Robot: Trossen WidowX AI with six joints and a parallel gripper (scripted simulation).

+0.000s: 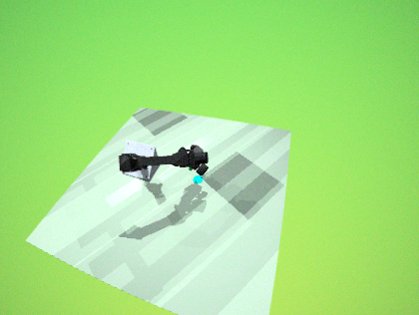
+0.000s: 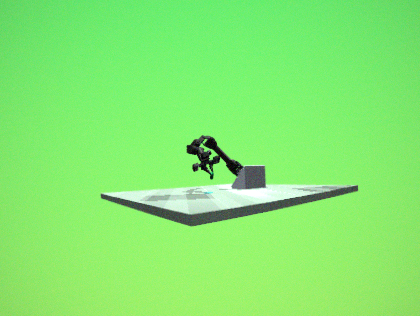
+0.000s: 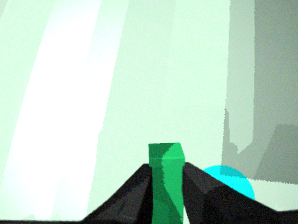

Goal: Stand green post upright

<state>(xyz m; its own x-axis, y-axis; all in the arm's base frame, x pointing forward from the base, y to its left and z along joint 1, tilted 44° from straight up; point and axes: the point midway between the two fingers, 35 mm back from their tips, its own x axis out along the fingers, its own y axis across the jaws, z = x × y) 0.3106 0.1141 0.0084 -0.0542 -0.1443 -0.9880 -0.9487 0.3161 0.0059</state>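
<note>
The cyan circle is 12 cm below my gripper tip, 3 cm to the right of it and 2 cm ahead of it. From my gripper tip the other things lie so: green post 2 cm to the right, 1 cm below, 1 cm behind.
</note>
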